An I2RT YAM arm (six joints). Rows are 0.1 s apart.
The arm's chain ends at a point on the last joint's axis. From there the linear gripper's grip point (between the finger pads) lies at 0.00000 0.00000 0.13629 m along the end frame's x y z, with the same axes.
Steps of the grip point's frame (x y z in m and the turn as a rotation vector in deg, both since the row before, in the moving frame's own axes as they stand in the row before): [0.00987, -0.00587, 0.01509, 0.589, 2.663, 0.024]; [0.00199, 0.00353, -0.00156, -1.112, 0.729, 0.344]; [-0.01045, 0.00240, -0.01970, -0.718, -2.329, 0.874]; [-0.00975, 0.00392, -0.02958, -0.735, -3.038, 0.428]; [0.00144, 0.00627, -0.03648, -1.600, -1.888, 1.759]
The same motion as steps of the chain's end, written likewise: [0.00354, -0.00447, 0.01524, 0.589, 2.663, 0.024]; [0.00026, 0.00088, -0.00152, -1.112, 0.729, 0.344]; [-0.00490, 0.00073, -0.01958, -0.718, -2.329, 0.874]; [-0.00252, 0.00220, -0.02938, -0.735, -3.038, 0.428]; [0.00599, 0.00253, -0.03635, -1.600, -1.888, 1.759]
